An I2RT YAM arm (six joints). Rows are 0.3 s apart.
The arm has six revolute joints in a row. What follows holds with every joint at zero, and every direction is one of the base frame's. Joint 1 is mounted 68 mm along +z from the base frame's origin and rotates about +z. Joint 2 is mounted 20 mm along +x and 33.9 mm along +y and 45.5 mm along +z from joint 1 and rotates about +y. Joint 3 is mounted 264 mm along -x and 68.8 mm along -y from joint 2 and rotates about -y. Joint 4 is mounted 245 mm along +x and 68.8 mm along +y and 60 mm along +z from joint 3 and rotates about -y. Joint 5 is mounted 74 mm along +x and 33.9 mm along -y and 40.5 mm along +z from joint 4 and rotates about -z. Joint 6 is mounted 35.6 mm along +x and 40.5 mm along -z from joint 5 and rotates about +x. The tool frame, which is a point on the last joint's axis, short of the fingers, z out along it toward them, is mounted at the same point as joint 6; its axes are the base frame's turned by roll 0, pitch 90 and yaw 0 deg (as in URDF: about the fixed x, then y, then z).
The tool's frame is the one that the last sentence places.
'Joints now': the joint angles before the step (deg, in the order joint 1, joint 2, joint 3, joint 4, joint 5, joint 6). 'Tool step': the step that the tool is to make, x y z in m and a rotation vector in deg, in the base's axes. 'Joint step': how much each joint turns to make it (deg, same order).
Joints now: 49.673 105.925 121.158 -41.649 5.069 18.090
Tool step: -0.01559 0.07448 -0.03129 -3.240 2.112 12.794
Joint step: 7.103 11.970 10.831 -2.583 -4.897 -2.917
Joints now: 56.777 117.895 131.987 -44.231 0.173 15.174
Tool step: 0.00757 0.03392 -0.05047 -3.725 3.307 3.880
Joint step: 1.230 6.446 -0.344 1.855 -2.651 -0.773
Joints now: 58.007 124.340 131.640 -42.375 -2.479 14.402
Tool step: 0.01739 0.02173 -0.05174 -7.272 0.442 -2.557
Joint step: -0.075 7.918 3.236 -1.729 4.103 -1.195
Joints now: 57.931 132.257 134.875 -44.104 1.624 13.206
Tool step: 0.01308 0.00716 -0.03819 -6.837 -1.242 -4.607
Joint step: -0.362 4.884 1.220 -1.425 6.316 -0.428
